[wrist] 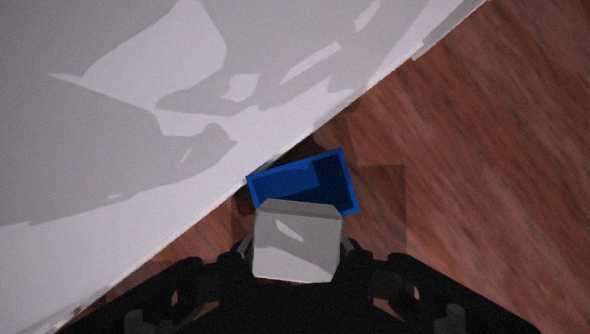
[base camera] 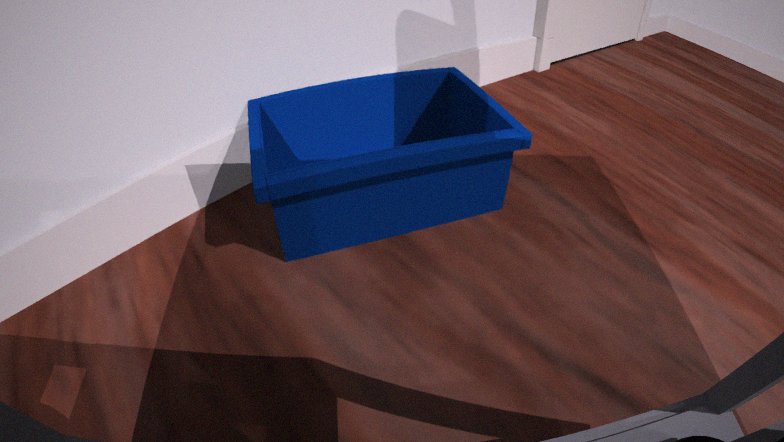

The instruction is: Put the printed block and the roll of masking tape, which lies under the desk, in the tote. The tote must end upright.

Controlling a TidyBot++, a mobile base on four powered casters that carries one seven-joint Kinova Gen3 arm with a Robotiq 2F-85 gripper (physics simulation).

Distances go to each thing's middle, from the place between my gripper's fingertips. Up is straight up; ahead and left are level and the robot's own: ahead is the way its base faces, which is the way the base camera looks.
I see my gripper 10 mm below the grey printed block [wrist: 296, 241] and 10 mm short of it. Also, from my hand: blue tote [base camera: 344, 163]: 570 mm below, 40 mm behind, 20 mm to the right.
